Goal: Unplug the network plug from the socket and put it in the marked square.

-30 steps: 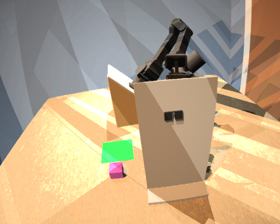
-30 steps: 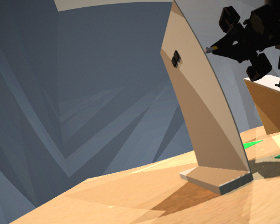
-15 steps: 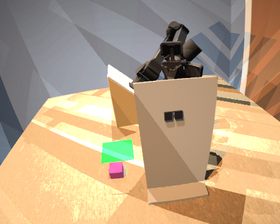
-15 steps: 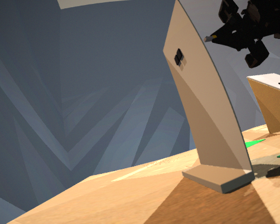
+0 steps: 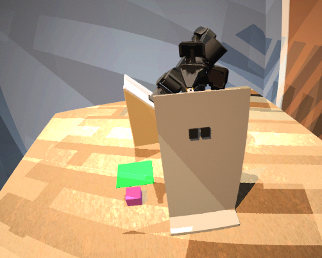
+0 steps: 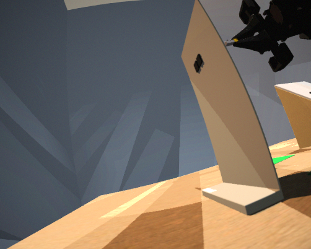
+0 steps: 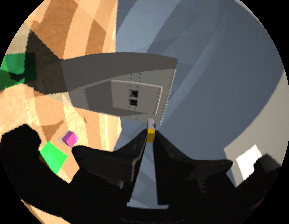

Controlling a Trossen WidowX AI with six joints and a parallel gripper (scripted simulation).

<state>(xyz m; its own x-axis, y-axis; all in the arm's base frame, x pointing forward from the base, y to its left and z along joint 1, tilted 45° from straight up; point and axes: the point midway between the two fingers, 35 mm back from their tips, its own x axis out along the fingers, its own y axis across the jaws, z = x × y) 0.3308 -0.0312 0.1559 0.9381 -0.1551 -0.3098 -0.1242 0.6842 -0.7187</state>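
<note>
The green marked square lies 11 cm behind my gripper tip, 17 cm to the right of it and 30 cm below it. Round my gripper tip: network plug: 1 cm ahead; then upright white panel: 11 cm ahead, 15 cm below.
</note>
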